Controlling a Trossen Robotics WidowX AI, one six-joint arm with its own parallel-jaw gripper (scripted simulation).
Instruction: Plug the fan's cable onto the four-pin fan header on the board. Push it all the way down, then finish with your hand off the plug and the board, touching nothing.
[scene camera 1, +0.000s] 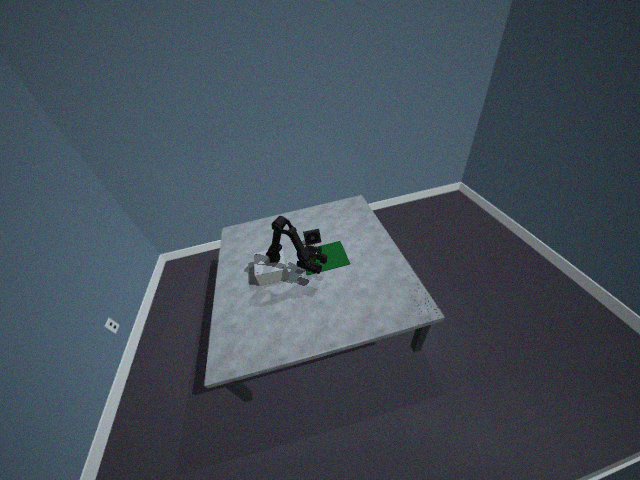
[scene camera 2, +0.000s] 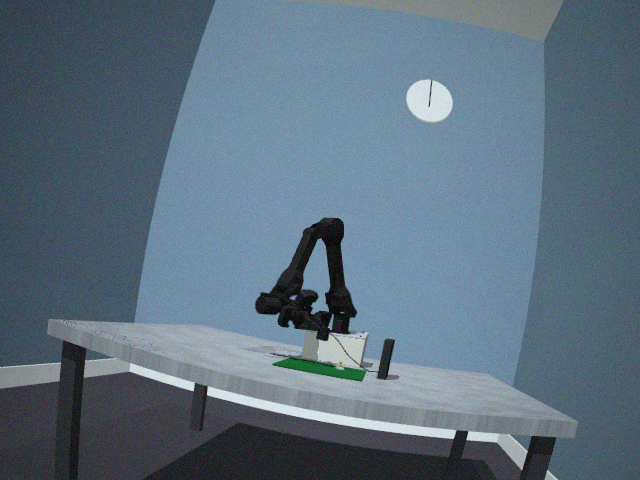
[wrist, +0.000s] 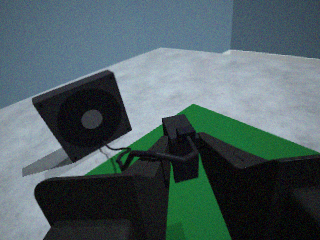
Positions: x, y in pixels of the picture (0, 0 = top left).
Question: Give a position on a black fan plug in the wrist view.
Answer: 177, 128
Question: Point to my gripper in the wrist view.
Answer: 182, 140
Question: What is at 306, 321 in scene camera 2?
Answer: My gripper.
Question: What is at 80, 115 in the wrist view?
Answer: A square black fan.
